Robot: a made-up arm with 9 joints. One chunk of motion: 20 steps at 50 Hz.
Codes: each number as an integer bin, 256 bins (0 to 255) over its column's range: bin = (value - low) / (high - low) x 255, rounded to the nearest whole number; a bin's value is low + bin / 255 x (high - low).
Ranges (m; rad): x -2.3..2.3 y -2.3..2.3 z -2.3..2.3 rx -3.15..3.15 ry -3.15..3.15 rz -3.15..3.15
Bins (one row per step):
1: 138 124 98 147 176 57
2: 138 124 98 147 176 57
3: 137 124 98 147 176 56
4: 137 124 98 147 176 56
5: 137 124 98 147 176 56
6: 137 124 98 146 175 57
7: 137 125 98 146 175 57
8: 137 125 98 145 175 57
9: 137 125 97 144 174 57
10: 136 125 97 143 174 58
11: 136 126 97 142 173 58
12: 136 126 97 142 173 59
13: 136 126 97 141 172 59
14: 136 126 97 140 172 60
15: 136 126 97 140 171 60
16: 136 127 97 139 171 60
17: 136 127 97 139 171 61
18: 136 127 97 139 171 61
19: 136 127 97 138 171 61
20: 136 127 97 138 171 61
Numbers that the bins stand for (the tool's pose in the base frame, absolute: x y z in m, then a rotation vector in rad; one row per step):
1: 0.1894 -0.0631 -0.5322 0.4818 1.1982 -1.7418
2: 0.1894 -0.0631 -0.5322 0.4818 1.1982 -1.7418
3: 0.1714 -0.0631 -0.5322 0.4818 1.1982 -1.7665
4: 0.1714 -0.0631 -0.5322 0.4818 1.1982 -1.7665
5: 0.1714 -0.0631 -0.5322 0.4818 1.1982 -1.7665
6: 0.1714 -0.0631 -0.5322 0.4571 1.1735 -1.7418
7: 0.1714 -0.0451 -0.5322 0.4571 1.1735 -1.7418
8: 0.1714 -0.0451 -0.5322 0.4324 1.1735 -1.7418
9: 0.1714 -0.0451 -0.5502 0.4076 1.1488 -1.7418
10: 0.1533 -0.0451 -0.5502 0.3829 1.1488 -1.7171
11: 0.1533 -0.0271 -0.5502 0.3582 1.1241 -1.7171
12: 0.1533 -0.0271 -0.5502 0.3582 1.1241 -1.6924
13: 0.1533 -0.0271 -0.5502 0.3335 1.0994 -1.6924
14: 0.1533 -0.0271 -0.5502 0.3088 1.0994 -1.6676
15: 0.1533 -0.0271 -0.5502 0.3088 1.0747 -1.6676
16: 0.1533 -0.0090 -0.5502 0.2841 1.0747 -1.6676
17: 0.1533 -0.0090 -0.5502 0.2841 1.0747 -1.6429
18: 0.1533 -0.0090 -0.5502 0.2841 1.0747 -1.6429
19: 0.1533 -0.0090 -0.5502 0.2594 1.0747 -1.6429
20: 0.1533 -0.0090 -0.5502 0.2594 1.0747 -1.6429

